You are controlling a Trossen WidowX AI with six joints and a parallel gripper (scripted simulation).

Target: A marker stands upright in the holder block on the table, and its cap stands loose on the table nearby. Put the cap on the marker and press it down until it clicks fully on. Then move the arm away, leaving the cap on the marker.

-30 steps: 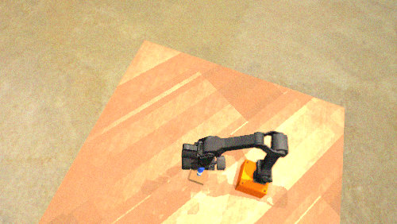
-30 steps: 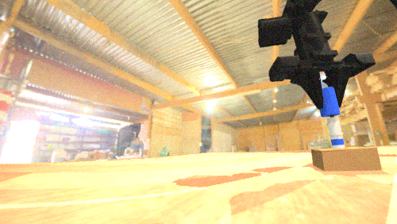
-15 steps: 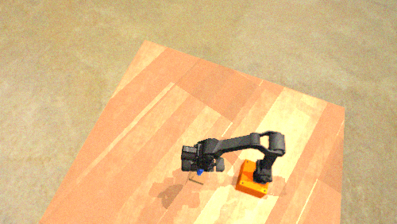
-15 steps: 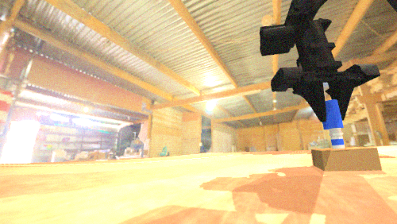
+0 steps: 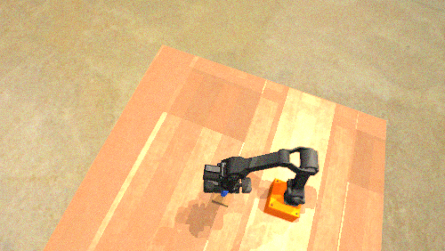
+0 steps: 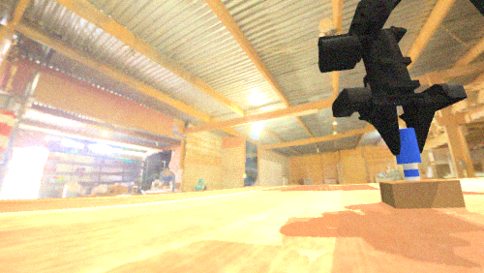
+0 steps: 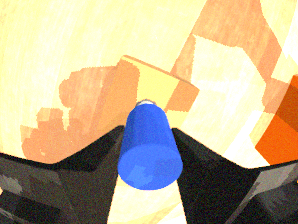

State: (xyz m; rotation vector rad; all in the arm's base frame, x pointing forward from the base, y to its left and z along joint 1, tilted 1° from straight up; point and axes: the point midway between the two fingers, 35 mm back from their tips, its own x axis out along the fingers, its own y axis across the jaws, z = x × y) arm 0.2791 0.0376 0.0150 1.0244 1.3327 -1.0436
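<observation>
Now: the blue cap 1 cm above my gripper tip. From my gripper tip the other things lie so: brown holder block: 5 cm below.
</observation>
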